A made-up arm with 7 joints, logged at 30 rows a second.
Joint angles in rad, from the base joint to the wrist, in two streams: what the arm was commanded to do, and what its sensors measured. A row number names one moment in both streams.
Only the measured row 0 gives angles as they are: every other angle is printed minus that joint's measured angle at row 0.
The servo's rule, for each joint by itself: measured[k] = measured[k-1] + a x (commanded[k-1-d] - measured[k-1]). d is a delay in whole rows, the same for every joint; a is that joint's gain. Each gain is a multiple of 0.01, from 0.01 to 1. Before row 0 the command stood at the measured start. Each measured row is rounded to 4 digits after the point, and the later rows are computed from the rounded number. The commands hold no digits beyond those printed.
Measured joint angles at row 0:
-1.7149, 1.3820, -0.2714, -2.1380, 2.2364, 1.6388, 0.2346
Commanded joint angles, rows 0 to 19:
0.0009, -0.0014, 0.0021, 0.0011, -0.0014, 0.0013, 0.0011
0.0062, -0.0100, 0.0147, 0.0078, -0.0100, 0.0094, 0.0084
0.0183, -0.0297, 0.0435, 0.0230, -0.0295, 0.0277, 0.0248
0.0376, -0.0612, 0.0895, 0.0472, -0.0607, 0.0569, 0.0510
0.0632, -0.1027, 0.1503, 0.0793, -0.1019, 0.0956, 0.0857
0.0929, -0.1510, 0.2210, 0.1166, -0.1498, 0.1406, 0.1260
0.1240, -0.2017, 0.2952, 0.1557, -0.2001, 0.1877, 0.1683
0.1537, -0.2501, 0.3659, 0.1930, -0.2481, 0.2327, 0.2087
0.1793, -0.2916, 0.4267, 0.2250, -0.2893, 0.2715, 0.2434
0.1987, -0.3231, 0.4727, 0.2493, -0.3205, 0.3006, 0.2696
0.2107, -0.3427, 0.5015, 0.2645, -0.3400, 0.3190, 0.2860
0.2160, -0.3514, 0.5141, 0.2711, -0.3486, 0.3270, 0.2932
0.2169, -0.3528, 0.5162, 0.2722, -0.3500, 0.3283, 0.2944
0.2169, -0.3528, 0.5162, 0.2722, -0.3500, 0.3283, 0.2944
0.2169, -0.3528, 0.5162, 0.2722, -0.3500, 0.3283, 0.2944
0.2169, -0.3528, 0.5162, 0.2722, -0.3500, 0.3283, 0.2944
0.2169, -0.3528, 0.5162, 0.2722, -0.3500, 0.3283, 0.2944
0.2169, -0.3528, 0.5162, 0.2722, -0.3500, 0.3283, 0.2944
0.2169, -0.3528, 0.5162, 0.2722, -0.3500, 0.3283, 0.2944
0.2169, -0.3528, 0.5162, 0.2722, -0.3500, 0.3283, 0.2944
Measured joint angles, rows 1 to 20:
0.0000, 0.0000, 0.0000, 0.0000, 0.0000, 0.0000, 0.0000
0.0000, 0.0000, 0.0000, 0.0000, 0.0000, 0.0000, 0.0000
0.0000, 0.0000, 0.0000, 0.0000, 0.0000, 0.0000, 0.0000
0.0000, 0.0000, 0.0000, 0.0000, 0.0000, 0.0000, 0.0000
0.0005, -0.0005, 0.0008, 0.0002, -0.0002, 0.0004, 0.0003
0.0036, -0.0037, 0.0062, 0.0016, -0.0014, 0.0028, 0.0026
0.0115, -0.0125, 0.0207, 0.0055, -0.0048, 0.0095, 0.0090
0.0256, -0.0291, 0.0475, 0.0130, -0.0115, 0.0223, 0.0212
0.0459, -0.0541, 0.0876, 0.0249, -0.0223, 0.0421, 0.0399
0.0713, -0.0870, 0.1396, 0.0414, -0.0376, 0.0687, 0.0649
0.0998, -0.1260, 0.2003, 0.0620, -0.0571, 0.1008, 0.0949
0.1289, -0.1682, 0.2649, 0.0856, -0.0800, 0.1364, 0.1279
0.1561, -0.2102, 0.3280, 0.1107, -0.1051, 0.1729, 0.1614
0.1791, -0.2486, 0.3844, 0.1356, -0.1309, 0.2074, 0.1928
0.1962, -0.2806, 0.4301, 0.1588, -0.1560, 0.2375, 0.2198
0.2069, -0.3047, 0.4629, 0.1790, -0.1791, 0.2617, 0.2411
0.2123, -0.3211, 0.4837, 0.1958, -0.1996, 0.2797, 0.2566
0.2148, -0.3319, 0.4964, 0.2096, -0.2176, 0.2928, 0.2676
0.2159, -0.3390, 0.5041, 0.2209, -0.2335, 0.3024, 0.2754
0.2164, -0.3437, 0.5088, 0.2301, -0.2475, 0.3094, 0.2809
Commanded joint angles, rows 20 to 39:
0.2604, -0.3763, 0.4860, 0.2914, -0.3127, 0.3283, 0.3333
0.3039, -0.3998, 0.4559, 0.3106, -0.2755, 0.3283, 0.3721
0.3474, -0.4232, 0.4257, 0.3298, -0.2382, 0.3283, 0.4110
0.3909, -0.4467, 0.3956, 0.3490, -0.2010, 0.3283, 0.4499
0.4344, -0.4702, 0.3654, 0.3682, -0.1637, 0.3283, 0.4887
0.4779, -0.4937, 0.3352, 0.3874, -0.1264, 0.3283, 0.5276
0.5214, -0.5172, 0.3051, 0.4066, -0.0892, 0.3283, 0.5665
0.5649, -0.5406, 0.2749, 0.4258, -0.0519, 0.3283, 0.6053
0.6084, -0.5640, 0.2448, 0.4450, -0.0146, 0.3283, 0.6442
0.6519, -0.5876, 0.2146, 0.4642, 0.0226, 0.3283, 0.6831
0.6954, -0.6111, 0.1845, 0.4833, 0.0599, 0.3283, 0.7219
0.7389, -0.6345, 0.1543, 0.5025, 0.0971, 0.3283, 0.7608
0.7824, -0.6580, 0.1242, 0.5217, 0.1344, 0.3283, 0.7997
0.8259, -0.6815, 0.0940, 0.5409, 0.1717, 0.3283, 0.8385
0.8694, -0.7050, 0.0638, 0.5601, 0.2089, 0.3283, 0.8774
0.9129, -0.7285, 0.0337, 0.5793, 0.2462, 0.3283, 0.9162
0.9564, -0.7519, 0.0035, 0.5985, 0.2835, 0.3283, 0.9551
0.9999, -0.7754, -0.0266, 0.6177, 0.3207, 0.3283, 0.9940
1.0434, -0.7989, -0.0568, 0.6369, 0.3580, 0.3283, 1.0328
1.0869, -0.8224, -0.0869, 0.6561, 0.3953, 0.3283, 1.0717
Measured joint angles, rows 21 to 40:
0.2167, -0.3468, 0.5117, 0.2377, -0.2598, 0.3145, 0.2848
0.2168, -0.3488, 0.5135, 0.2439, -0.2706, 0.3182, 0.2876
0.2169, -0.3502, 0.5146, 0.2490, -0.2801, 0.3209, 0.2896
0.2169, -0.3511, 0.5152, 0.2532, -0.2885, 0.3229, 0.2910
0.2404, -0.3597, 0.5038, 0.2601, -0.2914, 0.3244, 0.3033
0.2747, -0.3733, 0.4851, 0.2692, -0.2895, 0.3255, 0.3233
0.3140, -0.3903, 0.4619, 0.2801, -0.2833, 0.3263, 0.3487
0.3555, -0.4095, 0.4360, 0.2925, -0.2734, 0.3268, 0.3780
0.3981, -0.4301, 0.4085, 0.3061, -0.2602, 0.3272, 0.4101
0.4412, -0.4517, 0.3799, 0.3207, -0.2441, 0.3275, 0.4442
0.4845, -0.4740, 0.3507, 0.3362, -0.2255, 0.3277, 0.4797
0.5279, -0.4966, 0.3211, 0.3523, -0.2047, 0.3279, 0.5161
0.5714, -0.5195, 0.2913, 0.3690, -0.1819, 0.3280, 0.5532
0.6149, -0.5427, 0.2614, 0.3861, -0.1574, 0.3281, 0.5909
0.6584, -0.5660, 0.2314, 0.4036, -0.1313, 0.3282, 0.6289
0.7019, -0.5893, 0.2013, 0.4214, -0.1039, 0.3282, 0.6672
0.7454, -0.6127, 0.1712, 0.4395, -0.0753, 0.3282, 0.7056
0.7889, -0.6361, 0.1411, 0.4578, -0.0457, 0.3282, 0.7441
0.8324, -0.6595, 0.1110, 0.4762, -0.0151, 0.3282, 0.7828
0.8759, -0.6830, 0.0809, 0.4948, 0.0163, 0.3282, 0.8215

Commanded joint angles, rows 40 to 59:
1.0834, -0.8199, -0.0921, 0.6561, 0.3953, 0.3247, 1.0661
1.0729, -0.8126, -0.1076, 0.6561, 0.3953, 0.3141, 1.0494
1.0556, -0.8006, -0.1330, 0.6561, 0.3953, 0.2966, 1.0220
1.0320, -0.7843, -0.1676, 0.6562, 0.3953, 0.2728, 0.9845
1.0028, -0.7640, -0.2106, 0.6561, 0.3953, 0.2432, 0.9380
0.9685, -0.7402, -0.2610, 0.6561, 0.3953, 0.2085, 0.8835
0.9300, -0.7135, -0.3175, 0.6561, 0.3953, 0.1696, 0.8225
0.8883, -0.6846, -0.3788, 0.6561, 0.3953, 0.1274, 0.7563
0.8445, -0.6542, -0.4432, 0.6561, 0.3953, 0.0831, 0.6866
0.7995, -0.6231, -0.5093, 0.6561, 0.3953, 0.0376, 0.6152
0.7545, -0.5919, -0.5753, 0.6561, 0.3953, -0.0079, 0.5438
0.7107, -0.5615, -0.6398, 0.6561, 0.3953, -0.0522, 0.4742
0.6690, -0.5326, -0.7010, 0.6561, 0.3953, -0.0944, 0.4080
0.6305, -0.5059, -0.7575, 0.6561, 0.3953, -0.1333, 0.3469
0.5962, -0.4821, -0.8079, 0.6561, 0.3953, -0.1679, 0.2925
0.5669, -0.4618, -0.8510, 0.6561, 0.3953, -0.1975, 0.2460
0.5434, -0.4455, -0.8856, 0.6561, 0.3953, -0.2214, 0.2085
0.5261, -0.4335, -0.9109, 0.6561, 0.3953, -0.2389, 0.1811
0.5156, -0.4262, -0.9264, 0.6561, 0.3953, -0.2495, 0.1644
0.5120, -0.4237, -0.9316, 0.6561, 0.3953, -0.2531, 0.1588
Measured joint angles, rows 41 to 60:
0.9194, -0.7064, 0.0507, 0.5135, 0.0484, 0.3282, 0.8602
0.9629, -0.7299, 0.0206, 0.5323, 0.0811, 0.3282, 0.8990
1.0064, -0.7534, -0.0096, 0.5511, 0.1143, 0.3282, 0.9378
1.0499, -0.7769, -0.0397, 0.5700, 0.1480, 0.3282, 0.9766
1.0680, -0.7915, -0.0601, 0.5855, 0.1777, 0.3273, 1.0026
1.0706, -0.7987, -0.0786, 0.5982, 0.2038, 0.3237, 1.0162
1.0625, -0.7993, -0.0998, 0.6086, 0.2268, 0.3164, 1.0179
1.0460, -0.7942, -0.1262, 0.6172, 0.2470, 0.3046, 1.0082
1.0227, -0.7839, -0.1591, 0.6242, 0.2648, 0.2880, 0.9878
0.9934, -0.7690, -0.1988, 0.6299, 0.2805, 0.2665, 0.9576
0.9592, -0.7501, -0.2451, 0.6346, 0.2943, 0.2403, 0.9184
0.9209, -0.7278, -0.2972, 0.6385, 0.3064, 0.2098, 0.8714
0.8796, -0.7028, -0.3541, 0.6417, 0.3171, 0.1756, 0.8178
0.8363, -0.6757, -0.4146, 0.6443, 0.3265, 0.1383, 0.7590
0.7921, -0.6472, -0.4773, 0.6464, 0.3348, 0.0988, 0.6966
0.7481, -0.6181, -0.5407, 0.6481, 0.3421, 0.0580, 0.6321
0.7054, -0.5890, -0.6032, 0.6495, 0.3485, 0.0169, 0.5671
0.6650, -0.5607, -0.6634, 0.6507, 0.3541, -0.0237, 0.5032
0.6278, -0.5340, -0.7198, 0.6517, 0.3590, -0.0626, 0.4421
0.5949, -0.5095, -0.7710, 0.6525, 0.3634, -0.0990, 0.3852

